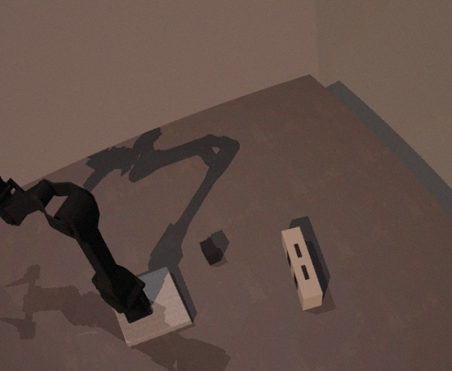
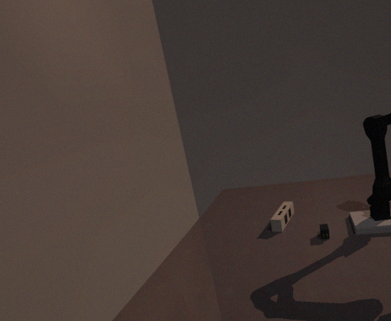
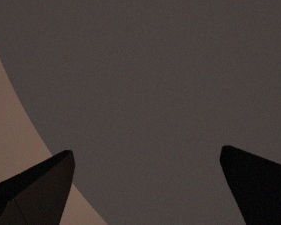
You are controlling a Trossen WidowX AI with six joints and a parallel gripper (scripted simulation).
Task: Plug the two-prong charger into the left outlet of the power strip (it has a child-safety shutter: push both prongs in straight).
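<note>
Right now my gripper tip is 590 mm short of the dark charger, 330 mm above it and 220 mm to the left of it.
</note>
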